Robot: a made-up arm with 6 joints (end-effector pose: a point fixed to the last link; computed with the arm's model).
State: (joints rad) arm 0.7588 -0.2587 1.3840 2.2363 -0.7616 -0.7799
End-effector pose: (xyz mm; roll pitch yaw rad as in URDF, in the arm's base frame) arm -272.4 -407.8 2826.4 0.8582 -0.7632 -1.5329
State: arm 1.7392 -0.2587 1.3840 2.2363 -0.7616 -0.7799
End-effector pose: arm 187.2 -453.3 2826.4 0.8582 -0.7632 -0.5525
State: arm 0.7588 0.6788 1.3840 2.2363 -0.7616 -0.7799
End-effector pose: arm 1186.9 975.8 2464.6 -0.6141 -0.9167 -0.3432
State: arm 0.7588 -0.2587 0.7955 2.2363 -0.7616 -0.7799
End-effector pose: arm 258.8 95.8 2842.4 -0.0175 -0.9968 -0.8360
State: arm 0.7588 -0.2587 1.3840 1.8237 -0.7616 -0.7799
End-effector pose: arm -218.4 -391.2 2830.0 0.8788 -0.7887 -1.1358
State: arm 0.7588 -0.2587 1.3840 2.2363 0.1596 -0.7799
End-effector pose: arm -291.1 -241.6 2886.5 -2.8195 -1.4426 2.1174
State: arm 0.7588 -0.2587 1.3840 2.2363 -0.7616 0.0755
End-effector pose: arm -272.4 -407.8 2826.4 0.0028 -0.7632 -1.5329
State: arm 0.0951 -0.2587 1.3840 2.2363 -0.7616 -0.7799
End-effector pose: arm -465.8 -153.5 2826.4 0.8582 -0.7632 -2.1966
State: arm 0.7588 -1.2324 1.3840 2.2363 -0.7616 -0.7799
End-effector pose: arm -1366.5 -1445.3 1341.9 1.5285 0.0058 -1.8090
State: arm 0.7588 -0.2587 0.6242 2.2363 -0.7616 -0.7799
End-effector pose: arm 405.6 235.0 2766.7 -0.3277 -0.9785 -0.5764
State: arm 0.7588 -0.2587 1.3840 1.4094 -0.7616 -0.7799
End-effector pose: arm -175.6 -354.2 2834.1 0.8838 -0.8181 -0.7262
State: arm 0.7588 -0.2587 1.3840 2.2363 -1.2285 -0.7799
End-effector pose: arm -263.6 -454.1 2746.7 0.8390 -0.2974 -1.4961
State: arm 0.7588 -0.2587 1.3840 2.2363 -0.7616 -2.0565
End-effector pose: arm -272.4 -407.8 2826.4 2.1348 -0.7632 -1.5329
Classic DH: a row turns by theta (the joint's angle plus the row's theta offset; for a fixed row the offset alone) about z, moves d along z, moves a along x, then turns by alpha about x. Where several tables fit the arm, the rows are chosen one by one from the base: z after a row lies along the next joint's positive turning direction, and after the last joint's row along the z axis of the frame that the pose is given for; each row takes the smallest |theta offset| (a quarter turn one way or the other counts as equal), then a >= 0, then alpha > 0; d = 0 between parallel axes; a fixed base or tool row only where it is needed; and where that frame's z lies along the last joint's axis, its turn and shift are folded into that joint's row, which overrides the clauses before.
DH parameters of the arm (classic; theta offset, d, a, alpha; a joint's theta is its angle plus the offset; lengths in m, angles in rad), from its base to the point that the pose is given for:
joint 1: 0 0.66 0.17 -1.5708
joint 2: -1.5708 0 1 3.1416
joint 3: 0 0 0.22 -1.5708
joint 4: 0 -1.08 0 1.5708
joint 5: 0 0 0 -1.5708
joint 6: 1.5708 -0.2 0 1.5708
tool (fixed): -1.5708 0 0 0

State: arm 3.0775 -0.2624 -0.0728 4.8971 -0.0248 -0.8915
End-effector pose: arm -1124.3 67.3 2082.2 2.2730 -0.1850 3.1023
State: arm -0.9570 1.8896 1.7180 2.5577 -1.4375 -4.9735
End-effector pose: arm 1221.4 -1923.3 537.3 2.9289 -0.9142 -2.0657
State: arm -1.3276 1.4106 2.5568 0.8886 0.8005 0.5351
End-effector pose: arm 439.6 -1309.2 2058.4 -3.0824 -0.9630 0.4647
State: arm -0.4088 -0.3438 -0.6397 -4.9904 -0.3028 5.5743
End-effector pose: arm 993.9 -493.0 1425.7 -0.6859 0.3646 -0.7208
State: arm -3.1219 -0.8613 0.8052 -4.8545 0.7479 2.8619
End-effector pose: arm 946.5 -116.0 2509.6 0.1428 -0.8046 -1.3094
